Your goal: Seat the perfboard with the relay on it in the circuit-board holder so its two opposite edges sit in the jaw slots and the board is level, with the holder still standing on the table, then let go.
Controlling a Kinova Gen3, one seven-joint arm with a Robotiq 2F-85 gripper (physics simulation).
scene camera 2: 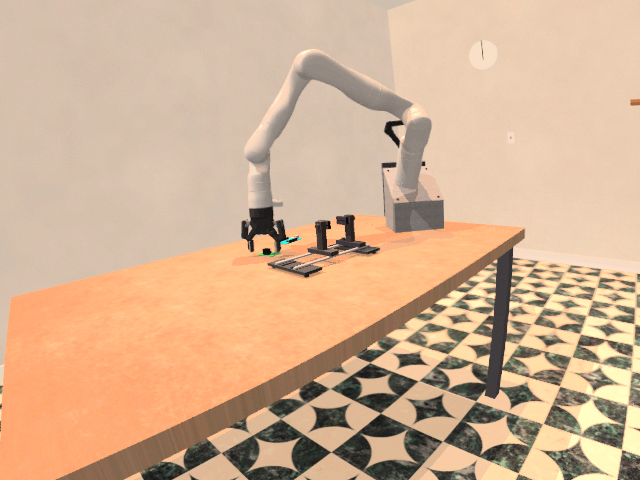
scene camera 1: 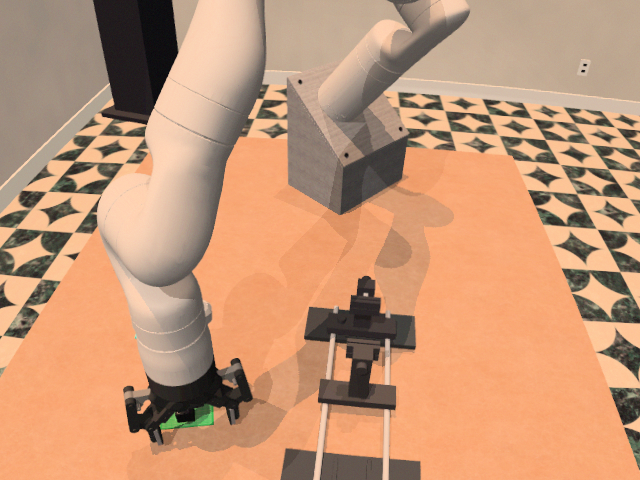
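Where they show: gripper, between the fingertips: [scene camera 2: 264, 252] [scene camera 1: 196, 428]; arm's base, origin of its link: [scene camera 2: 405, 180] [scene camera 1: 338, 101].
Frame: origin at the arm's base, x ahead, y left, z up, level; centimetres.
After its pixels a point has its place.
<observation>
The green perfboard [scene camera 1: 205, 416] {x 59.5, y 2.2, z -18.9 cm} [scene camera 2: 262, 254] {x 61.8, y -0.9, z -18.9 cm} lies flat on the table, left of the holder in the scene camera 1 view. Its black relay [scene camera 1: 185, 414] {x 61.1, y 0.4, z -17.1 cm} [scene camera 2: 266, 251] {x 60.9, y 0.8, z -17.8 cm} points up; the gripper hides part of the board. My gripper [scene camera 1: 195, 426] {x 62.2, y 2.5, z -17.5 cm} [scene camera 2: 264, 249] {x 62.2, y 2.5, z -17.5 cm} is open and points down over the board, with its fingers spread on either side and nothing held. The dark circuit-board holder [scene camera 1: 333, 391] {x 51.8, y 17.2, z -15.5 cm} [scene camera 2: 321, 251] {x 51.8, y 21.4, z -15.7 cm} stands on the table on two pale rails. Its two upright jaws [scene camera 1: 360, 377] [scene camera 2: 321, 237] face each other across a gap.
A cyan board [scene camera 2: 290, 240] {x 47.0, y -11.1, z -18.3 cm} lies behind the gripper in the scene camera 2 view; a sliver of cyan shows beside the wrist in the scene camera 1 view. The arm's grey pedestal [scene camera 1: 315, 149] {x 7.5, y -1.8, z -7.2 cm} [scene camera 2: 418, 215] {x 2.0, y 8.8, z -13.1 cm} stands at the back of the table [scene camera 1: 480, 310] {x 26.7, y 34.3, z -19.1 cm} [scene camera 2: 155, 320] {x 99.7, y 36.4, z -19.1 cm}.
</observation>
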